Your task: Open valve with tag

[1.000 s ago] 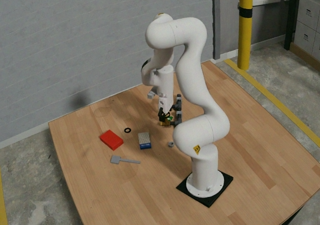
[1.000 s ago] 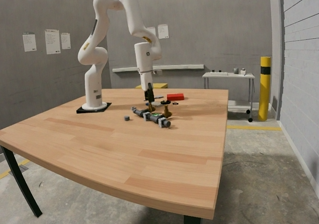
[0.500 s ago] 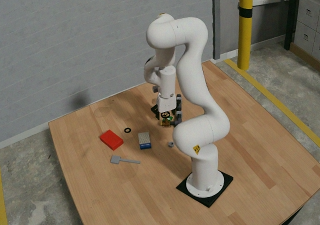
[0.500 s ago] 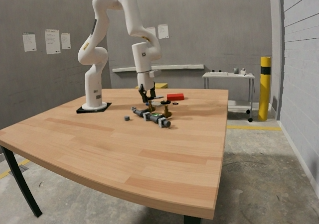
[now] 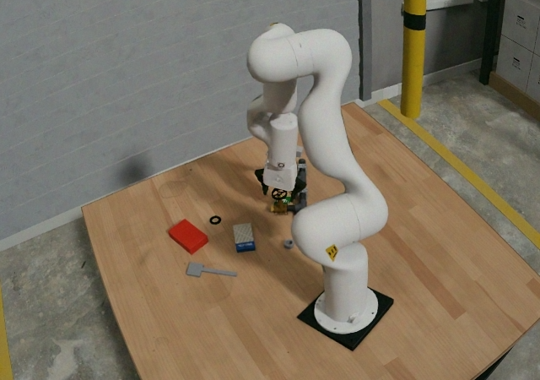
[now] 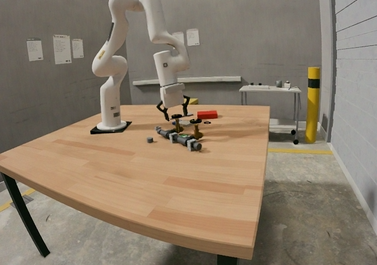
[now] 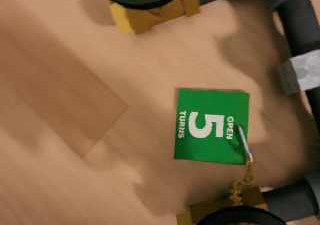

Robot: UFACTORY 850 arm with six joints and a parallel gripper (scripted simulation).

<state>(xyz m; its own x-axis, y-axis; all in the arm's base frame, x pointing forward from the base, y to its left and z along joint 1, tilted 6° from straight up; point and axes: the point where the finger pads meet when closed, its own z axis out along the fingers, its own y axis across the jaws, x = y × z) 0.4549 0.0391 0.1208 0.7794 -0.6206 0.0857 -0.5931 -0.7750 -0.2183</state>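
Now: the green tag 50 mm ahead of my hand, 30 mm to the right of it and 90 mm below it. Round my hand: red block: 330 mm to the left, 80 mm below; grey paddle-shaped tool: 160 mm behind, 300 mm to the left, 90 mm below; blue-and-grey box: 70 mm behind, 150 mm to the left, 80 mm below.
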